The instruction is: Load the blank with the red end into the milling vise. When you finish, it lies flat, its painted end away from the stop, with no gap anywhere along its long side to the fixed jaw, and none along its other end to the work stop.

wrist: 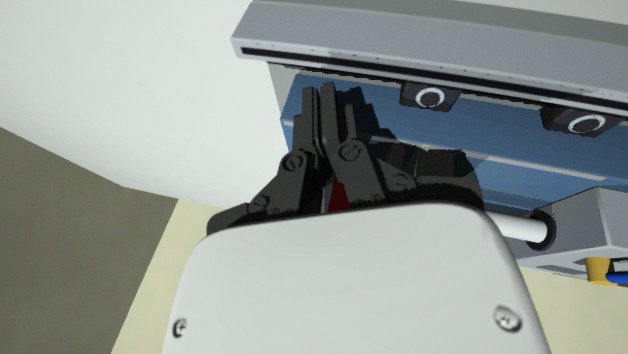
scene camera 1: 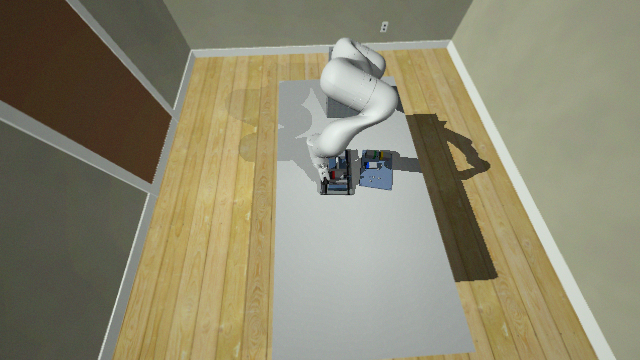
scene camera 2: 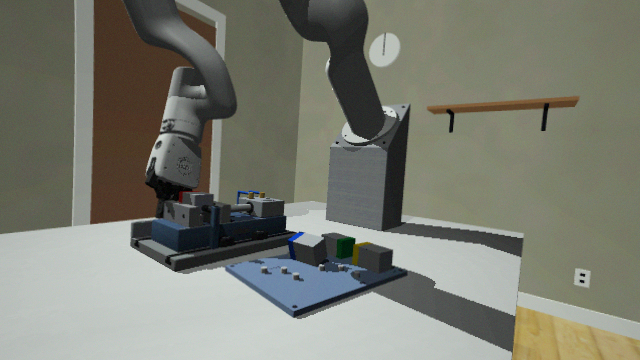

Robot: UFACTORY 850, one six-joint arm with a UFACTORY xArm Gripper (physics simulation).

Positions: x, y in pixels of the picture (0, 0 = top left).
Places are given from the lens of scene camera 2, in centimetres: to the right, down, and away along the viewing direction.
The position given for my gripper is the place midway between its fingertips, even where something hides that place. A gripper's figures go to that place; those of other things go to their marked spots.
my gripper [scene camera 2: 163, 218]: -32, 8, 62
yellow-ended blank [scene camera 2: 378, 259]: 10, 14, 51
blue-ended blank [scene camera 2: 310, 249]: -2, 12, 52
